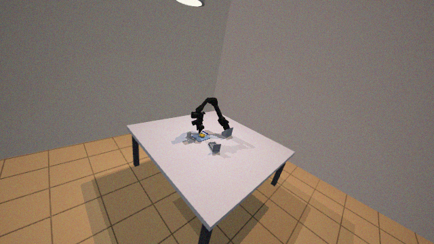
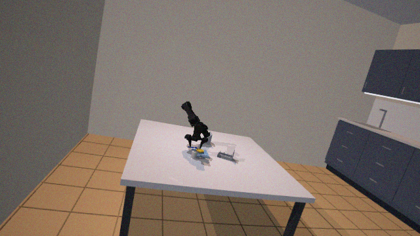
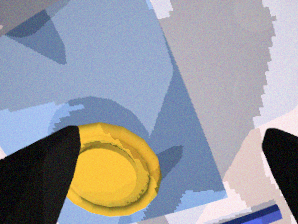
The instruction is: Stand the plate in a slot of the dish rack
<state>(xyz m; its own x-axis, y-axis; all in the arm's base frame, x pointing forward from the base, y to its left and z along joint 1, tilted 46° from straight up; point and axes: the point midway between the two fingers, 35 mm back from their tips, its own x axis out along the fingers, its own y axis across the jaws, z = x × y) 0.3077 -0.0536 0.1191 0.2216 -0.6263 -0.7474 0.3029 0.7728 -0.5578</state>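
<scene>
Right now my gripper tip is 20 mm past the yellow plate, 50 mm to the right of it and 20 mm above it. Also, from my gripper tip: grey dish rack 20 mm behind, 270 mm to the left, 10 mm below; then blue mat 50 mm to the left, 40 mm below.
</scene>
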